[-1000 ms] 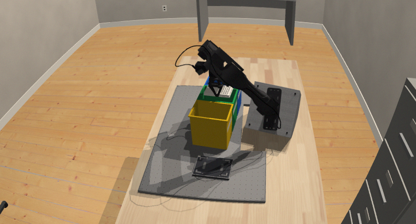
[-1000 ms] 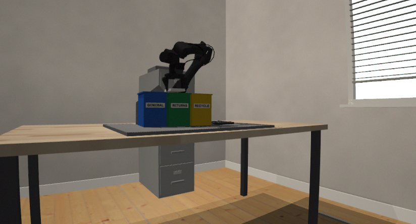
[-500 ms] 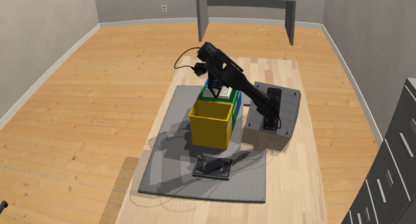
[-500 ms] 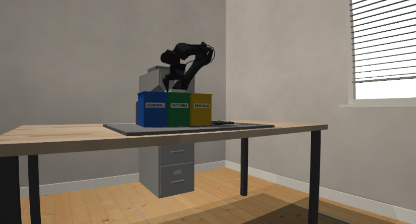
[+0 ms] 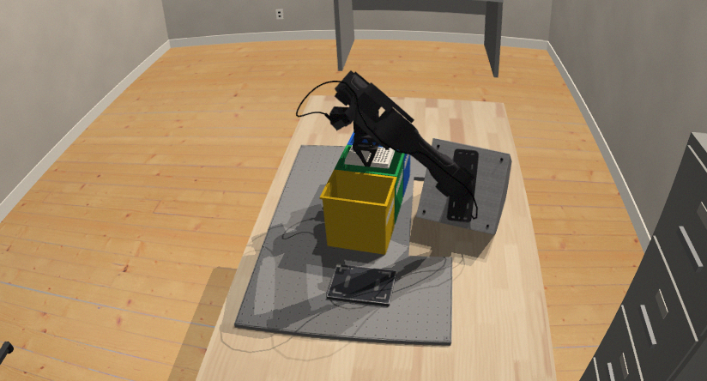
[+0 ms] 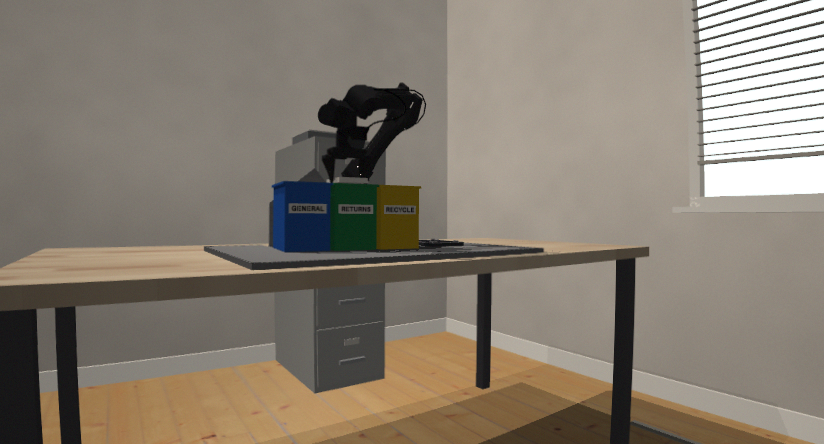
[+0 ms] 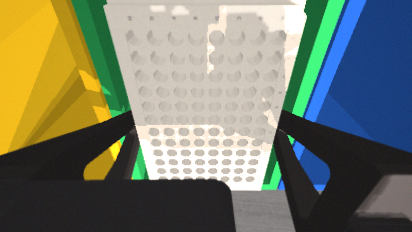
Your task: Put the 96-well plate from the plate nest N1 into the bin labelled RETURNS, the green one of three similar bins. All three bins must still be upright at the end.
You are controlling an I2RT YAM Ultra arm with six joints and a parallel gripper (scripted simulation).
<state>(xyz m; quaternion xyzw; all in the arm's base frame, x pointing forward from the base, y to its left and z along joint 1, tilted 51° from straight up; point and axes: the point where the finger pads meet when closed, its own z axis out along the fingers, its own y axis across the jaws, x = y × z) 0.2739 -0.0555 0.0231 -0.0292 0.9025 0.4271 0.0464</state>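
Right now the white 96-well plate is right at my hand. Round my hand: green returns bin (110 mm below); blue general bin (10 mm ahead, 130 mm to the right, 110 mm below); yellow recycle bin (10 mm behind, 130 mm to the left, 110 mm below).
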